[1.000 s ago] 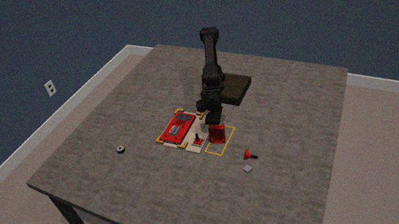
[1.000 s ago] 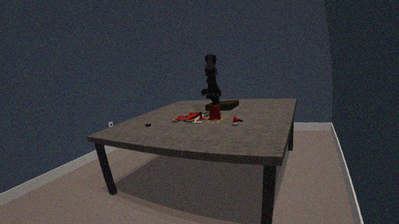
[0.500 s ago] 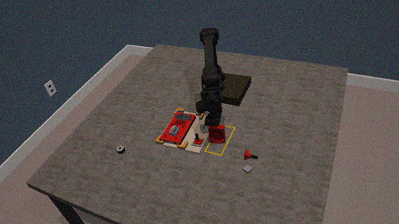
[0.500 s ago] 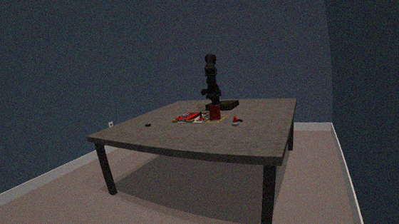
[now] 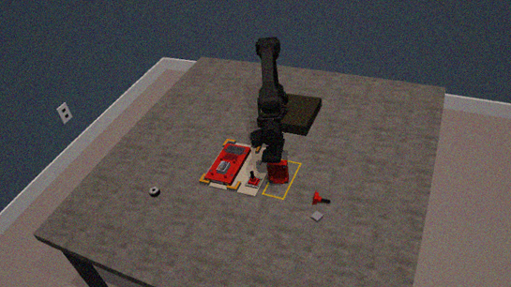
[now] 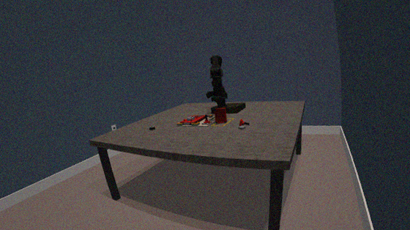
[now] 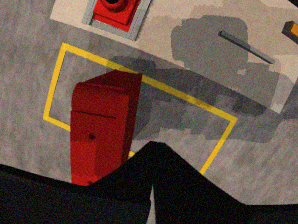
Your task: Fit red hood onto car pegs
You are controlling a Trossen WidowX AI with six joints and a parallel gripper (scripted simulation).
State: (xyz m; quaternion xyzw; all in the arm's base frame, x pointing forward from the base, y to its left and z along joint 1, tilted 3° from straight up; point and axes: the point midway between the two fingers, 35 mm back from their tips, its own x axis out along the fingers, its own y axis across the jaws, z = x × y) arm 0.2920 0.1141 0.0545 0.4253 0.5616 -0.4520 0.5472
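My gripper tip is now 2 cm short of the red hood, 1 cm to the right of it and 3 cm above it. From my gripper tip the other things lie so: grey ring: 22 cm ahead, 42 cm to the right, 7 cm below.
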